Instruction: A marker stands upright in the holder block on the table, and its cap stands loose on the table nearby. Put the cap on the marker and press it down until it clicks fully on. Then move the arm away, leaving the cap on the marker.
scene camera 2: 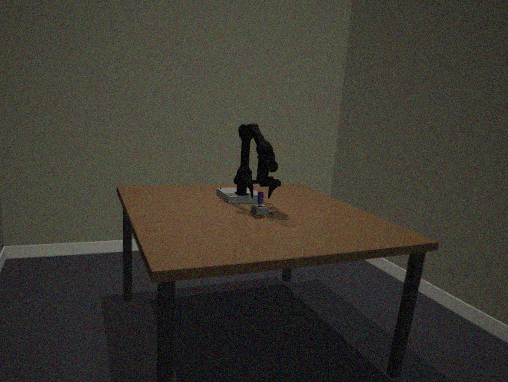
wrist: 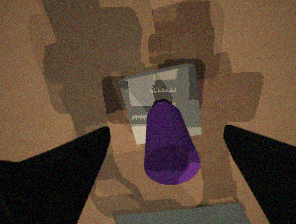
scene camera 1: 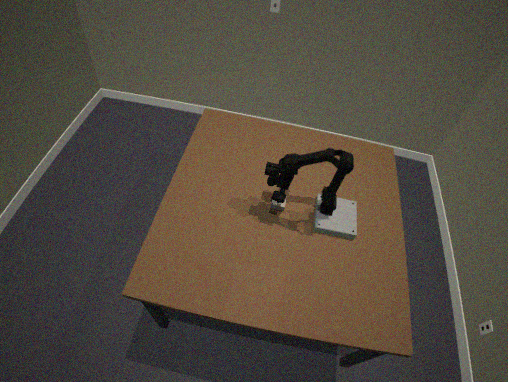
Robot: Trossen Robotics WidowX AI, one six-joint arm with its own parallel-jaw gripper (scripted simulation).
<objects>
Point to a purple cap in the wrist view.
171,158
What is the gripper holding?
Nothing.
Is the gripper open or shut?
Open.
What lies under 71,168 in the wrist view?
The gripper.
</objects>
